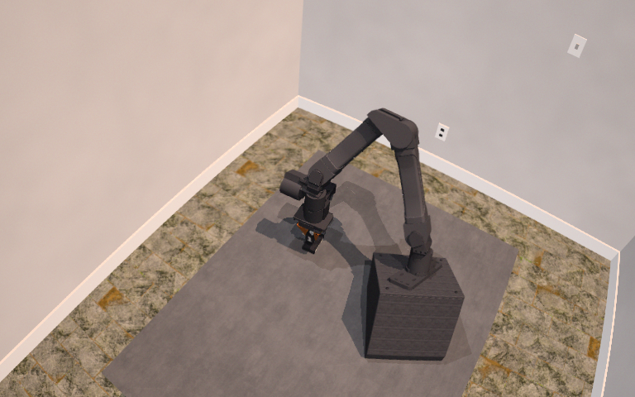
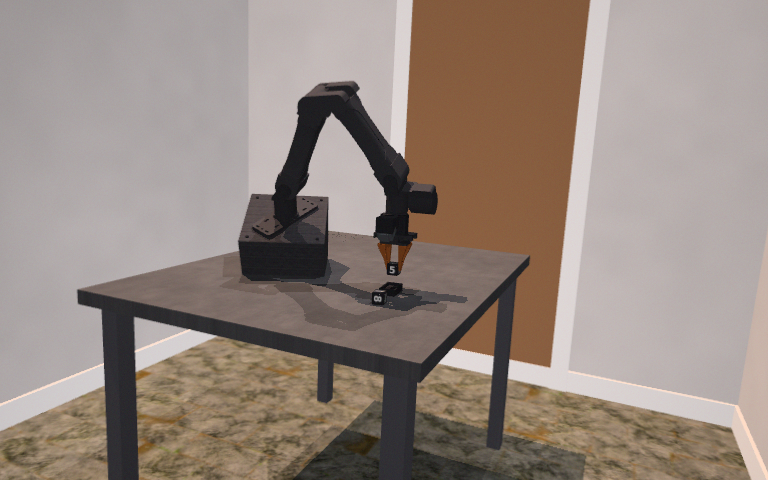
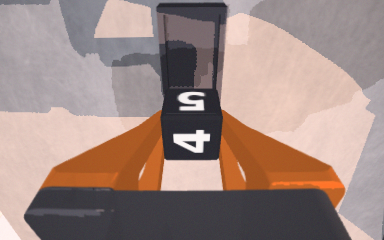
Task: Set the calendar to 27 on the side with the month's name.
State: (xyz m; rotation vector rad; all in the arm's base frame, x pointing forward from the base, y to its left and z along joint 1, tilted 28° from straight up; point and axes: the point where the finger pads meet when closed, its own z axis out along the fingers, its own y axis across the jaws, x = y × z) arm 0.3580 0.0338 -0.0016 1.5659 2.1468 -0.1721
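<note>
My gripper is now right at the black cube. Also, from my hand: black digit cube: 120 mm to the right, 50 mm below, 30 mm ahead; black tray: 50 mm below, 20 mm to the right.
</note>
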